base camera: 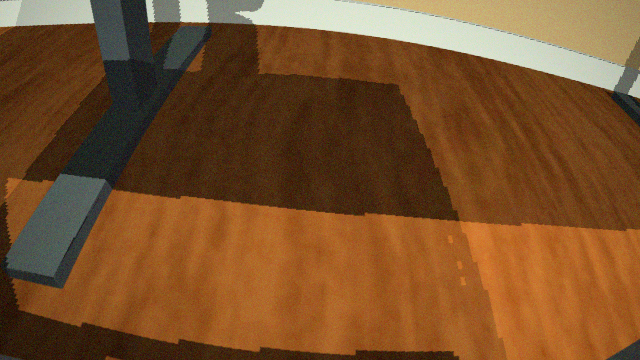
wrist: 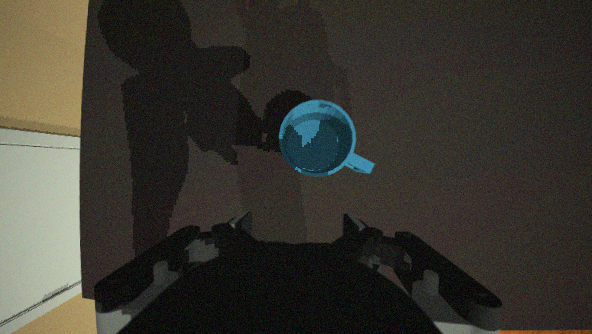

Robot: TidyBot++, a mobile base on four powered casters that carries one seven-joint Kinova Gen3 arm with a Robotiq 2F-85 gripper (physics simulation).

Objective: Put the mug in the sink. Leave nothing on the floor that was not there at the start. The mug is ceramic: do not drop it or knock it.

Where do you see a white door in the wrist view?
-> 47,167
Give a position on a blue mug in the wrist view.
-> At 317,138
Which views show my gripper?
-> The wrist view only.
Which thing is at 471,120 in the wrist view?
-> A dark table.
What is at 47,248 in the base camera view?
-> A dark table.
